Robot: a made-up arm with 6 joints.
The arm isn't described. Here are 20 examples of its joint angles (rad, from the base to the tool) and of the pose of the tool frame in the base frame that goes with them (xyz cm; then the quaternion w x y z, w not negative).
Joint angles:
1: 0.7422 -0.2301 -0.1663 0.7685 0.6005 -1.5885
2: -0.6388 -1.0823 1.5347 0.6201 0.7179 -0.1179
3: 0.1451 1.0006 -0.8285 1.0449 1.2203 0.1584
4: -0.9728 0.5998 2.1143 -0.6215 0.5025 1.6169
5: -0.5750 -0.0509 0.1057 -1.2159 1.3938 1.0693
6: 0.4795 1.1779 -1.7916 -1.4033 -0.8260 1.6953
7: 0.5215 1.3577 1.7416 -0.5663 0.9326 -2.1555
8: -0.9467 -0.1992 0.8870 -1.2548 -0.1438 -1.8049
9: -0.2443 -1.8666 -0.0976 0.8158 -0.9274 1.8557
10: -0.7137 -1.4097 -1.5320 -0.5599 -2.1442 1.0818
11: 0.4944 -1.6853 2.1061 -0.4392 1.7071 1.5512
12: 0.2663 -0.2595 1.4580 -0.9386 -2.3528 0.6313
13: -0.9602 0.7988 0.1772 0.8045 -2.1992 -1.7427
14: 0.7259 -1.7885 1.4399 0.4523 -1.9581 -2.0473
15: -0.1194 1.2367 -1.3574 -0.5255 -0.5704 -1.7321
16: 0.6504 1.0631 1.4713 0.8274 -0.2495 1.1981
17: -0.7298 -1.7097 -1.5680 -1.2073 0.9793 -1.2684
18: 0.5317 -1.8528 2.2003 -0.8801 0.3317 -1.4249
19: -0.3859 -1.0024 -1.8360 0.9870 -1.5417 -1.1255
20: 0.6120 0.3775 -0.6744 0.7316 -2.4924 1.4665
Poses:
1: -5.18 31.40 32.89 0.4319 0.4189 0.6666 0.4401
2: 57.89 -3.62 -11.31 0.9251 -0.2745 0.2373 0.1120
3: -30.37 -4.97 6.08 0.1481 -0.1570 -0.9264 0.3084
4: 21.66 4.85 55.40 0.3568 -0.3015 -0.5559 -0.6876
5: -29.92 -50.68 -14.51 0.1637 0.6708 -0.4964 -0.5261
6: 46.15 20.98 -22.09 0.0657 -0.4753 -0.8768 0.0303
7: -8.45 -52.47 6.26 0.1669 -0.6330 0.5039 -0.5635
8: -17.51 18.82 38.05 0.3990 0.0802 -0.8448 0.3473
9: 35.69 40.47 21.26 0.7011 -0.4149 -0.5172 -0.2624
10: -38.62 -14.20 -14.36 0.1868 -0.4504 -0.5712 0.6603
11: 6.39 27.43 51.41 0.4165 0.1409 0.3730 0.8170
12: 4.93 -41.91 49.09 0.7994 0.2382 -0.5436 -0.0937
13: -14.14 -56.86 32.78 0.1707 -0.6504 0.0814 -0.7357
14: -20.29 4.39 39.02 0.2788 0.5168 -0.6882 0.4262
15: -15.75 -15.90 -26.54 0.4919 -0.2139 0.4088 0.7384
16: 2.87 21.51 45.82 0.7304 -0.0605 -0.1361 0.6666
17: -13.36 -58.57 26.37 0.3133 0.2196 -0.5489 -0.7432
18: 30.10 4.23 58.60 0.5064 -0.2782 -0.7696 -0.2719
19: -15.83 -28.00 -32.38 0.4092 -0.4096 0.6196 0.5299
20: 37.03 -14.05 -40.92 0.4236 -0.6639 0.6105 -0.0845
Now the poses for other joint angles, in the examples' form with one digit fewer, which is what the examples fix.
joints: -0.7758 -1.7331 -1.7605 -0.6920 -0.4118 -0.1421
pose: 9.3 -38.7 -26.2 0.465 0.632 0.074 -0.615
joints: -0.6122 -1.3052 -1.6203 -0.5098 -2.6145 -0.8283
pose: -41.1 -29.9 -2.9 0.272 -0.197 0.941 0.037
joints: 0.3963 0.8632 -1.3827 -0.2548 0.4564 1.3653
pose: 17.1 29.2 -19.0 0.303 -0.514 -0.795 0.105
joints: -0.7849 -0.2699 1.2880 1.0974 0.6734 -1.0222
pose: 58.7 7.2 -10.2 0.776 -0.538 -0.179 0.277
